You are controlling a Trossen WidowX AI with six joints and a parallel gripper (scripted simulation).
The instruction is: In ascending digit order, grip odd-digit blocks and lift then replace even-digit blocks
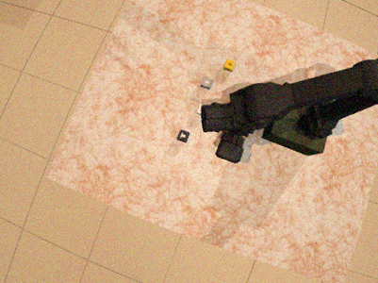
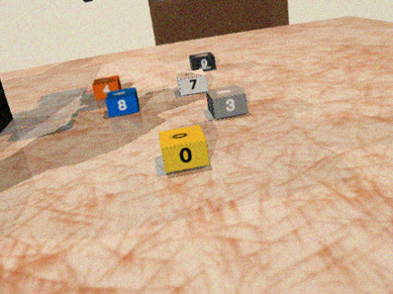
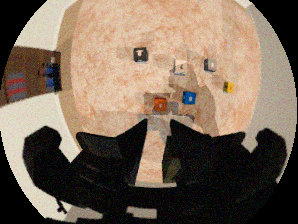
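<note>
Right now my gripper tip is 1 cm to the left of the orange block and 11 cm above it. From my gripper tip the other things lie so: white block (11 cm ahead, 5 cm to the right, 11 cm below); then blue block (3 cm ahead, 9 cm to the right, 11 cm below); then black block (13 cm ahead, 6 cm to the left, 11 cm below).
</note>
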